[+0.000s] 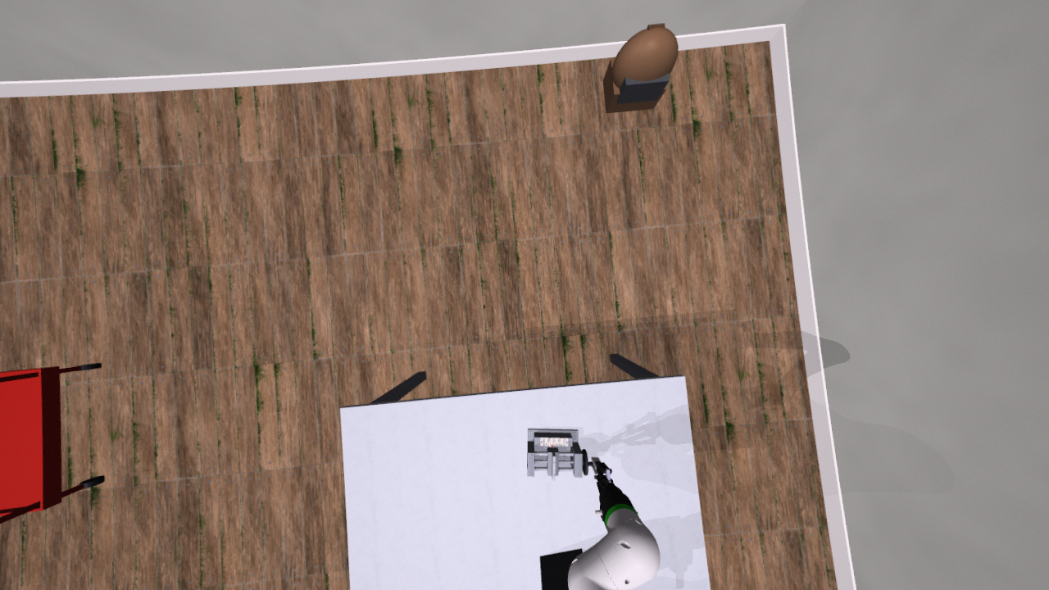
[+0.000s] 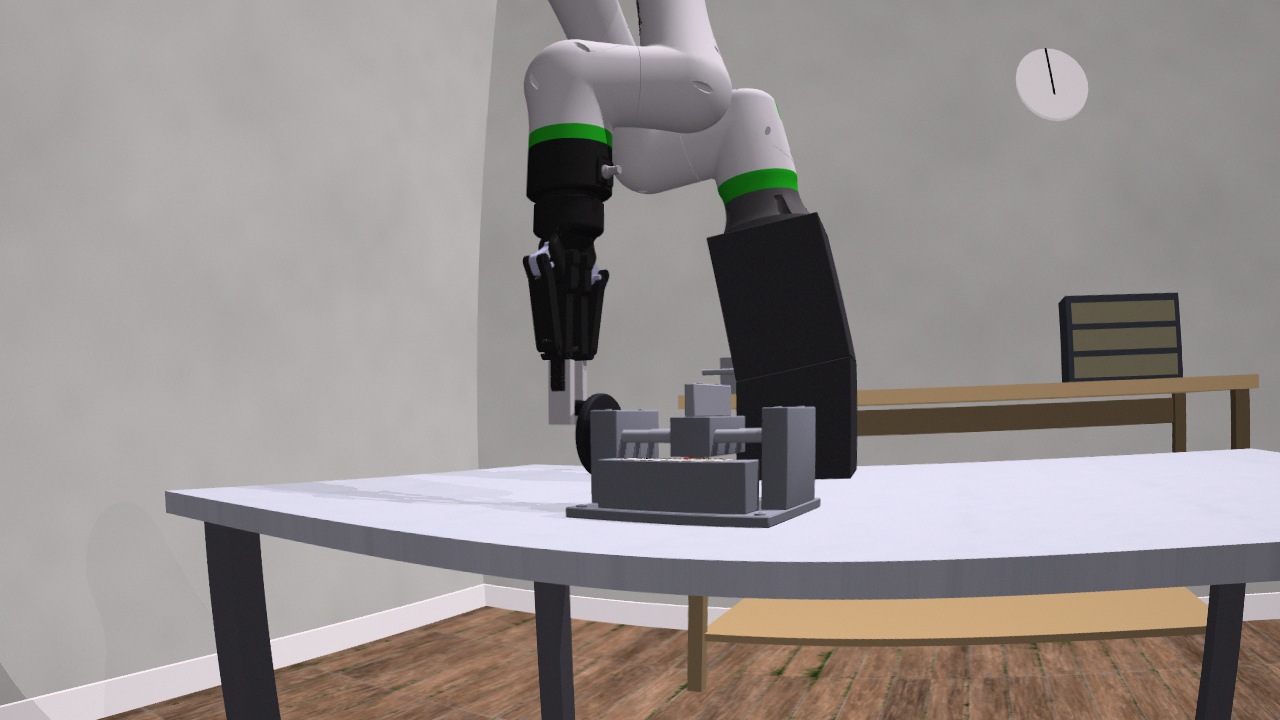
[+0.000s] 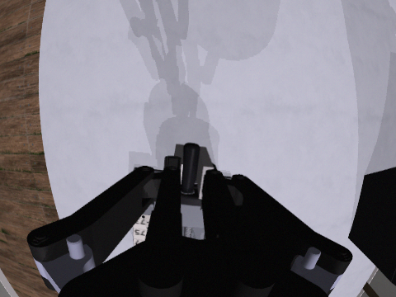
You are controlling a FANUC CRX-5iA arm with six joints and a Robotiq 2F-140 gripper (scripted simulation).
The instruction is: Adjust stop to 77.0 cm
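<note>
Now: the handwheel 2 cm to the left of my hand and 2 cm below it. The rest, counted from my hand: crank handle: 2 cm below; then stop carriage: 15 cm to the left, 3 cm below.
</note>
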